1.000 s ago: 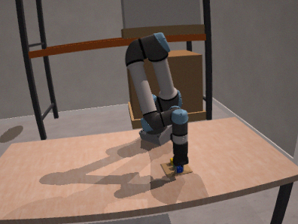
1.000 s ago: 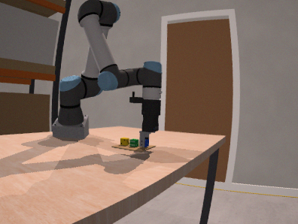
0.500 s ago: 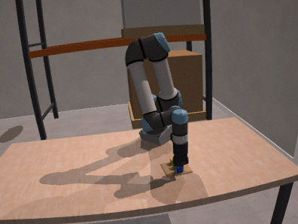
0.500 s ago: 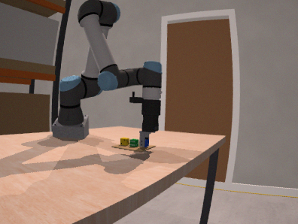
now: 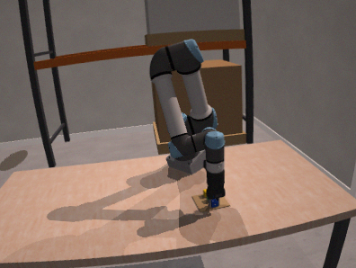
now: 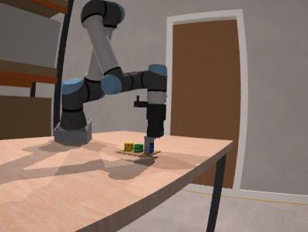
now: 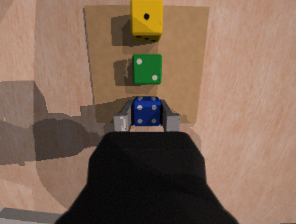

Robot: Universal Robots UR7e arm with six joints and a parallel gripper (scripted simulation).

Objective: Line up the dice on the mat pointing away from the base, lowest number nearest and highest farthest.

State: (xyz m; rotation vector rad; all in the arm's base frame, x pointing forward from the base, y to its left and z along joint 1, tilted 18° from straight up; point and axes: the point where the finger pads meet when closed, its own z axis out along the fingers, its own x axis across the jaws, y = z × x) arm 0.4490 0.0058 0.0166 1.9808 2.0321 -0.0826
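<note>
My hand is right at the blue die. From my hand the other things lie so: tan mat: 50 mm behind, 20 mm below; green die: 50 mm behind, 10 mm below; yellow die: 90 mm behind, 10 mm below.
</note>
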